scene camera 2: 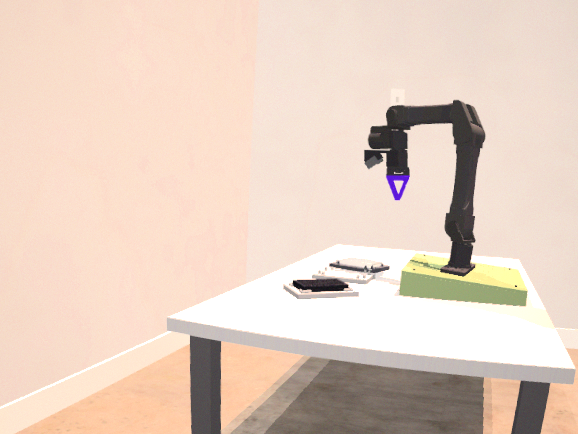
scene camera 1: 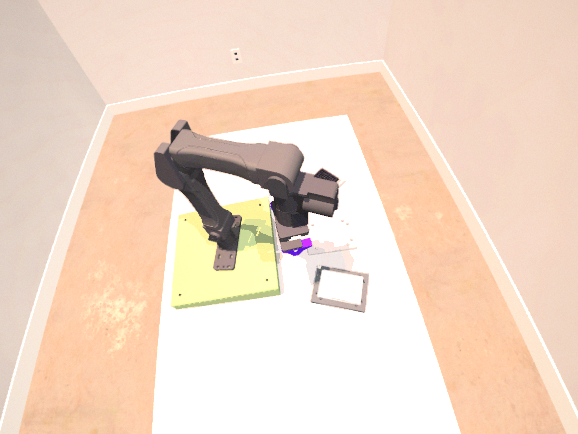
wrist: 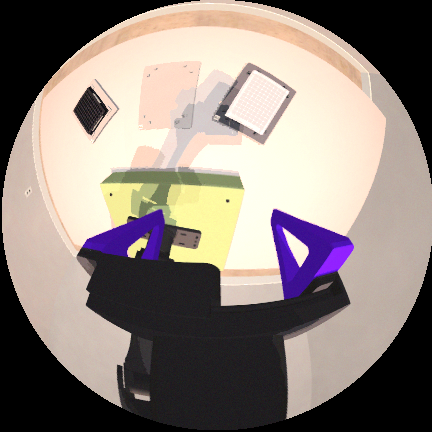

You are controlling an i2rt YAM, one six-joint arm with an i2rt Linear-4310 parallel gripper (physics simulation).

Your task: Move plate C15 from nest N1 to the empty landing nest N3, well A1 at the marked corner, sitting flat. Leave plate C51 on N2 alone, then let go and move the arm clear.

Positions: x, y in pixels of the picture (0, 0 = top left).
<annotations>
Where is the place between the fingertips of my gripper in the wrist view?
217, 214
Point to a black perforated plate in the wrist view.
89, 110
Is my gripper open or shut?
Open.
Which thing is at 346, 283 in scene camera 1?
A white plate in grey frame.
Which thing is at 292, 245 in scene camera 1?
My gripper.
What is my gripper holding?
Nothing.
</annotations>
